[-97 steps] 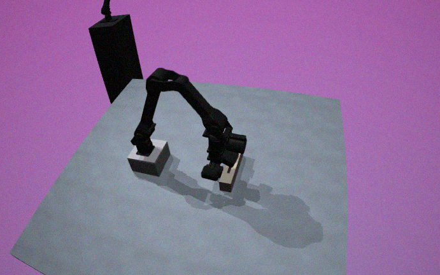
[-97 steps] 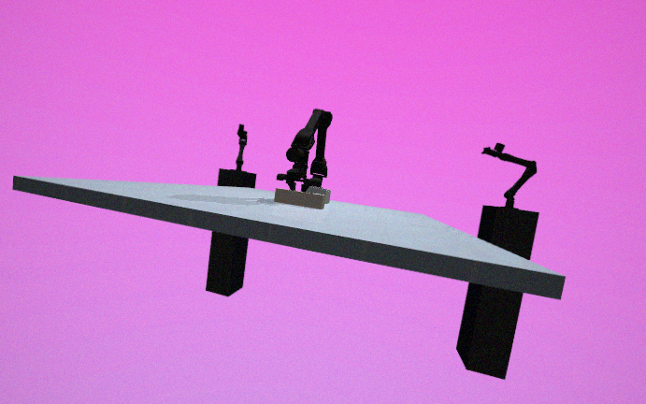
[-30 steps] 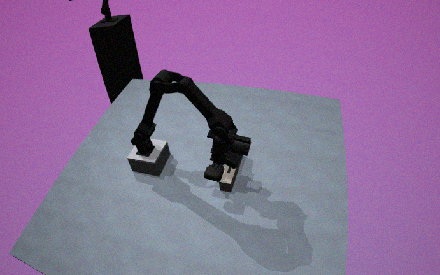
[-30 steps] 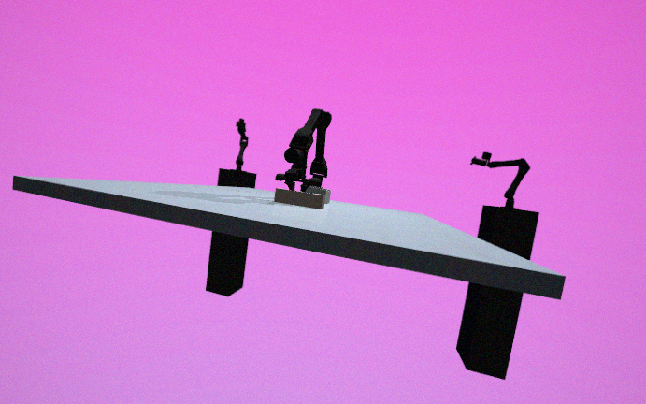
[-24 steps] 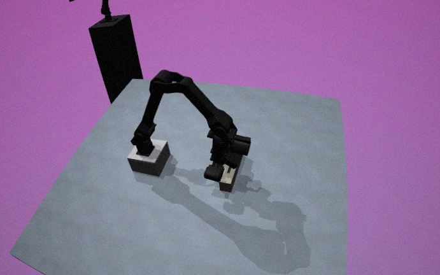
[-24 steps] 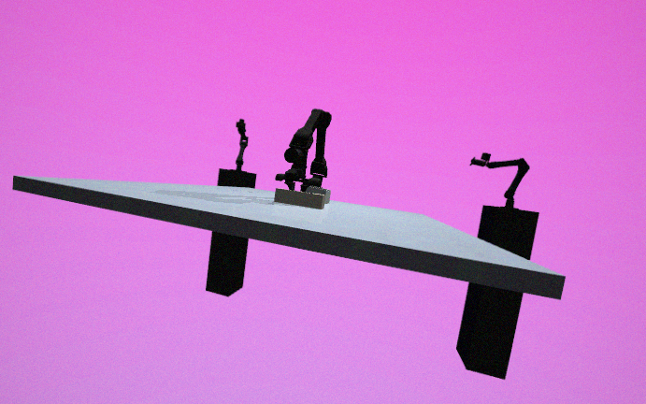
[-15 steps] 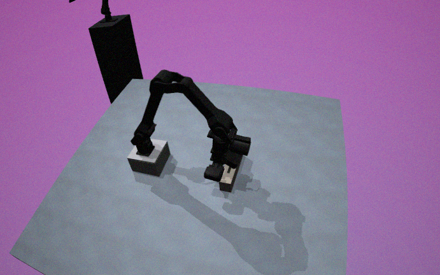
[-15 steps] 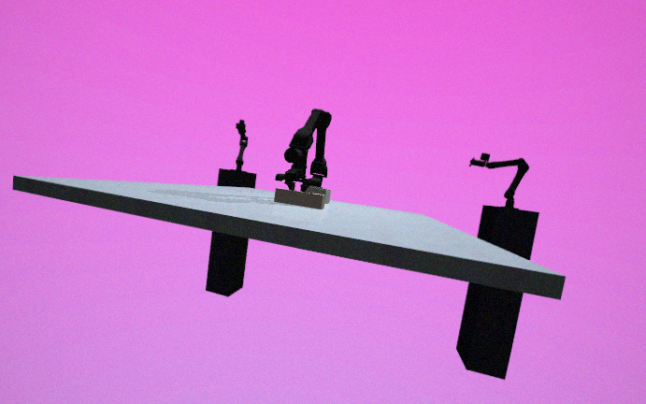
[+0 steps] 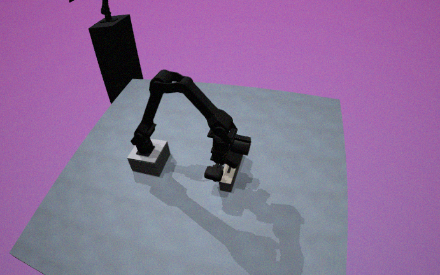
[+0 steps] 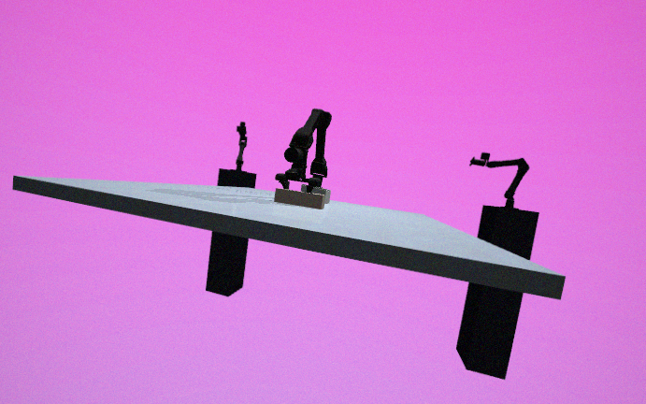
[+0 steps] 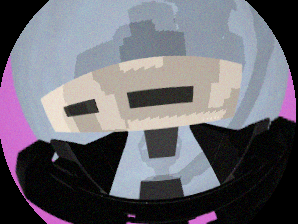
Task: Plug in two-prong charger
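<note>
My gripper tip is now 20 mm short of the charger and 10 mm below it.
</note>
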